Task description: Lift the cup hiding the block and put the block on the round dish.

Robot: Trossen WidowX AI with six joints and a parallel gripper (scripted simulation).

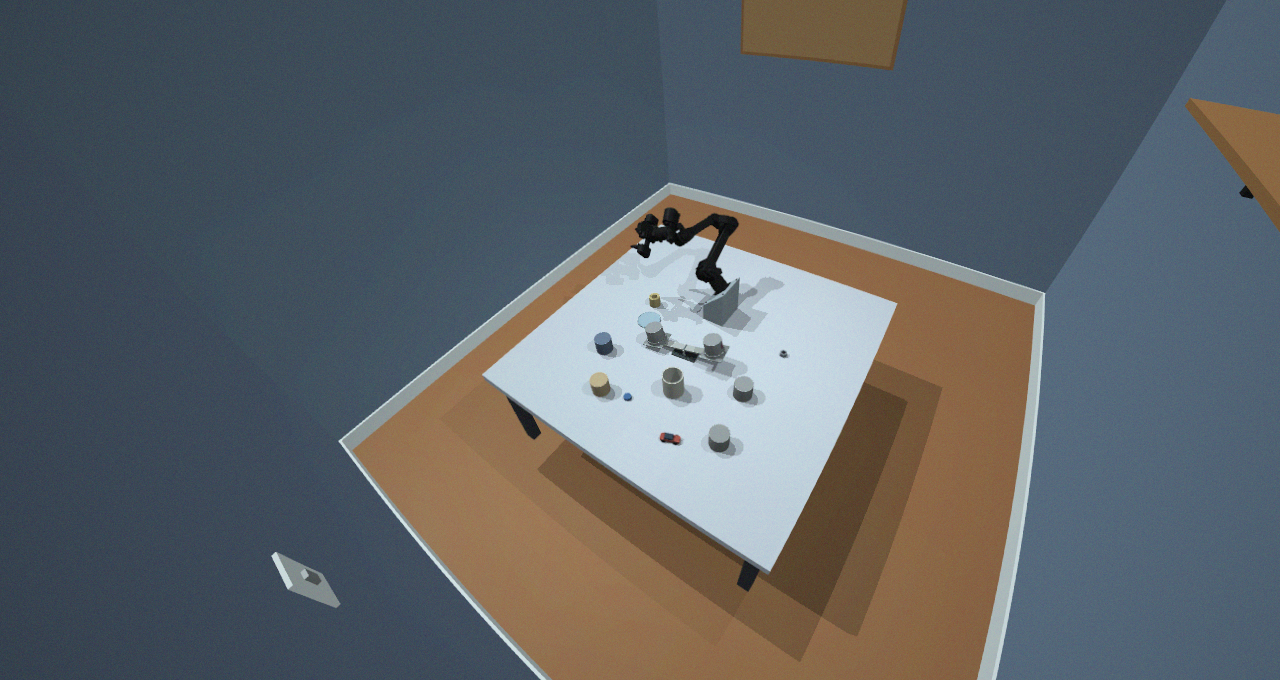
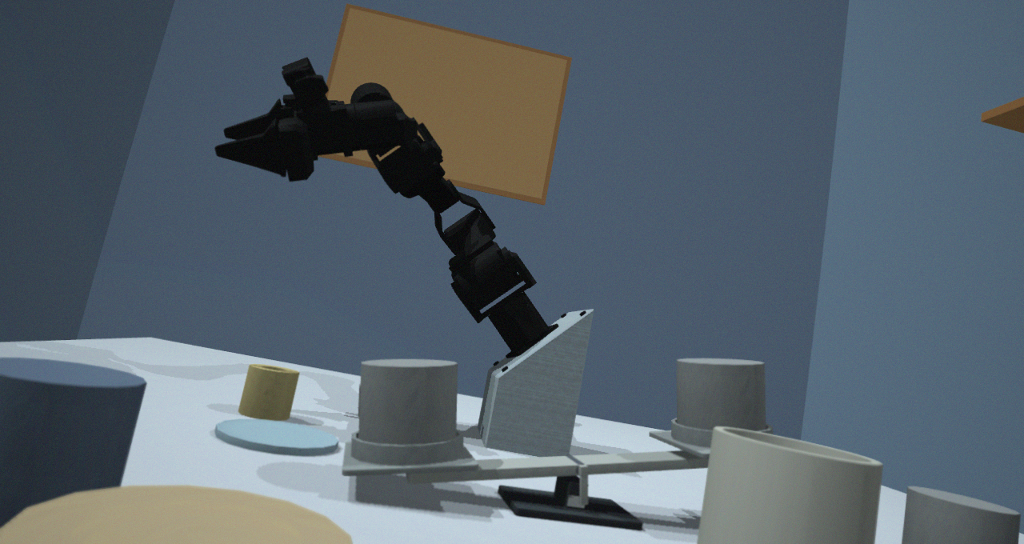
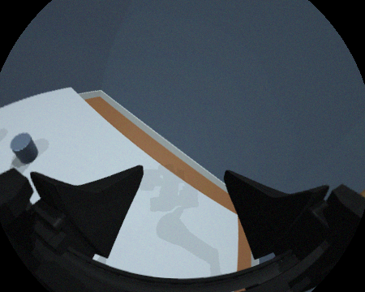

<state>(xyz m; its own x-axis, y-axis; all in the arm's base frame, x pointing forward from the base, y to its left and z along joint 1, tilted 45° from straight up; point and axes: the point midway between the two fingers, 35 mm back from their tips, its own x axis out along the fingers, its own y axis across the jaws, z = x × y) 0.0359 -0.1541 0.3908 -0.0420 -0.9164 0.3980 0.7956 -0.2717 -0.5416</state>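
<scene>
My gripper tip is 280 mm short of the green block, 250 mm to the right of it and 240 mm above it. Also, from my gripper tip: light blue round dish: 180 mm ahead, 150 mm to the left, 280 mm below; dark blue cylinder: 390 mm ahead, 60 mm to the left, 250 mm below; yellow ring-shaped cylinder: 70 mm ahead, 130 mm to the left, 260 mm below.
</scene>
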